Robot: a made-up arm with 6 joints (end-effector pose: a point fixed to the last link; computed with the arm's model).
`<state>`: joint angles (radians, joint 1 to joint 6).
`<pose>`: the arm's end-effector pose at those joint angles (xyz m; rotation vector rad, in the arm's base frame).
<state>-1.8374 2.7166 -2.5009 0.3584 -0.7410 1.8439</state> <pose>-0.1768 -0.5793 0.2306 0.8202 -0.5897 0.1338</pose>
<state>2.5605 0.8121 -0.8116 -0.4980 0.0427 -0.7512</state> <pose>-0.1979 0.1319 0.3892 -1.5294 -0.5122 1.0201</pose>
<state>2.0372 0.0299 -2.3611 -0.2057 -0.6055 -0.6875</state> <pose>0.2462 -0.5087 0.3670 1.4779 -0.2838 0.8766</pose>
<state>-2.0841 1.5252 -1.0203 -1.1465 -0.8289 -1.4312</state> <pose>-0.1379 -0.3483 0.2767 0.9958 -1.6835 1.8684</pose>
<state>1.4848 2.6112 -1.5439 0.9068 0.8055 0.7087</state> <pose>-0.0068 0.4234 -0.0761 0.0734 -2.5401 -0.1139</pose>
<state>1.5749 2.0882 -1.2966 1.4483 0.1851 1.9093</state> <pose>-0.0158 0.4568 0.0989 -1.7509 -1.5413 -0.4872</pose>
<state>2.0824 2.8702 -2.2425 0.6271 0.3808 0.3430</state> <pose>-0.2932 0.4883 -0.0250 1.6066 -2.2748 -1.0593</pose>
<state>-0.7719 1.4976 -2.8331 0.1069 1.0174 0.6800</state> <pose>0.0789 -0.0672 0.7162 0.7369 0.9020 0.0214</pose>
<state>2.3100 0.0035 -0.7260 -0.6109 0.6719 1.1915</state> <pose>0.0067 0.0329 0.4253 -0.9782 1.4909 2.1670</pose>
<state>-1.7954 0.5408 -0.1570 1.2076 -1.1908 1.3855</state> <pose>-0.0968 -0.1280 0.2378 0.5693 -1.2441 -0.2931</pose>
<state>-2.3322 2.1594 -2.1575 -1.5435 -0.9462 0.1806</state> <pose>-0.3082 -0.4124 0.3751 -0.0605 1.9956 -2.1190</pose>
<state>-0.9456 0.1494 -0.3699 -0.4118 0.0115 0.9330</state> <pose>0.0719 -0.1003 0.3433 0.8613 0.9499 -0.3680</pose>
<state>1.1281 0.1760 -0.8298 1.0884 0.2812 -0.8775</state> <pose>-0.0012 0.0412 0.4783 -0.6902 0.8171 1.3250</pose>
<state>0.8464 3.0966 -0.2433 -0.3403 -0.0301 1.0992</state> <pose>-0.0689 -0.0767 -0.0569 0.0858 -2.1236 1.0017</pose>
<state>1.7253 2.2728 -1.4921 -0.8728 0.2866 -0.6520</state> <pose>-0.0581 0.4801 0.0635 -2.4302 -0.0112 -0.1682</pose>
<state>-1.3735 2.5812 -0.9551 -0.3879 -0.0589 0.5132</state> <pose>0.0538 -0.2607 -0.1489 2.0828 2.2392 -0.0496</pose>
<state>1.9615 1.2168 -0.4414 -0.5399 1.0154 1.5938</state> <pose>-0.0447 0.1957 0.1290 -0.9061 2.5293 -0.0498</pose>
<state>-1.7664 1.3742 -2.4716 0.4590 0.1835 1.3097</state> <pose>-0.0165 -0.1149 0.7376 0.5556 -0.0285 0.0180</pose>
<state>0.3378 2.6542 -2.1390 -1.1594 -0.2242 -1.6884</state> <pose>0.5530 0.2105 0.0895 -2.1941 -0.1985 -1.4076</pose>
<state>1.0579 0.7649 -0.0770 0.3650 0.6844 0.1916</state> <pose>0.0541 0.1311 0.1028 -0.9127 2.8731 0.5845</pose>
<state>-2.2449 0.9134 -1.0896 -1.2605 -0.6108 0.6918</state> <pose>-0.1084 -0.2019 0.4807 0.5958 1.3459 -2.0489</pose>
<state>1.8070 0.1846 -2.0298 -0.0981 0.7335 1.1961</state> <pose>0.0842 -0.3286 0.5596 -0.0917 0.5402 2.8699</pose>
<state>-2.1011 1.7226 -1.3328 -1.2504 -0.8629 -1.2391</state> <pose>-0.1675 -0.3937 0.3043 1.0043 -1.6775 1.9541</pose>
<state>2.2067 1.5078 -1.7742 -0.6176 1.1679 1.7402</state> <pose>-0.1725 0.3017 0.4662 -0.6117 2.4813 1.2779</pose>
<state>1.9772 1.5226 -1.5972 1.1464 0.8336 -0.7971</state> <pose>-0.1955 0.3245 0.4386 -2.2292 0.9014 1.9780</pose>
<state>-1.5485 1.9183 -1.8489 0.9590 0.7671 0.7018</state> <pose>0.0538 -0.4755 0.3531 1.9609 0.4628 0.5882</pose>
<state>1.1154 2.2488 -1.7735 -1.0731 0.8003 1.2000</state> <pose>0.2684 0.4392 0.1655 -0.6011 2.1068 -0.0546</pose>
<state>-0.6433 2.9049 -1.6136 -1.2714 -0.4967 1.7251</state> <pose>0.3512 -0.2202 -0.1788 1.2229 2.2228 0.5566</pose>
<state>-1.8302 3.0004 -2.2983 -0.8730 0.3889 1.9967</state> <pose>-0.1647 -0.5343 -0.0769 2.5021 0.0516 -0.6489</pose>
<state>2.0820 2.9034 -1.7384 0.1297 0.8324 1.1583</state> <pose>-0.1962 0.3350 -0.1719 1.2091 -2.7822 0.5245</pose>
